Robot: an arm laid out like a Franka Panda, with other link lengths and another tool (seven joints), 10 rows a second.
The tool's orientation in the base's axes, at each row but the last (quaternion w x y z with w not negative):
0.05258, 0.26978, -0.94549, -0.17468
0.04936, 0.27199, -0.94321, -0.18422
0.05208, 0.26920, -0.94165, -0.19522
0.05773, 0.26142, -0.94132, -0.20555
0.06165, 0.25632, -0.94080, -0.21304
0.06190, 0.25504, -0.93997, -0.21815
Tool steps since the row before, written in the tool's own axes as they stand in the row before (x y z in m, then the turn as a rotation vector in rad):
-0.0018, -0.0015, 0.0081, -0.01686, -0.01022, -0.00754
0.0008, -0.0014, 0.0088, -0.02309, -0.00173, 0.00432
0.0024, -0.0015, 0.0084, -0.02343, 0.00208, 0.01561
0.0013, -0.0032, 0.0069, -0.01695, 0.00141, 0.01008
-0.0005, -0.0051, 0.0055, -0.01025, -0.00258, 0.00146
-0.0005, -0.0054, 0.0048, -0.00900, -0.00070, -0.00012
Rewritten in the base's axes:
0.0007, 0.0022, -0.0081, 0.02080, -0.00147, 0.00329
-0.0017, 0.0013, -0.0087, 0.01958, 0.01230, -0.00449
-0.0030, 0.0004, -0.0083, 0.01572, 0.01928, -0.01335
-0.0011, -0.0007, -0.0076, 0.01168, 0.01344, -0.00859
0.0015, -0.0017, -0.0072, 0.00967, 0.00375, -0.00250
0.0018, -0.0021, -0.0067, 0.00810, 0.00397, -0.00025

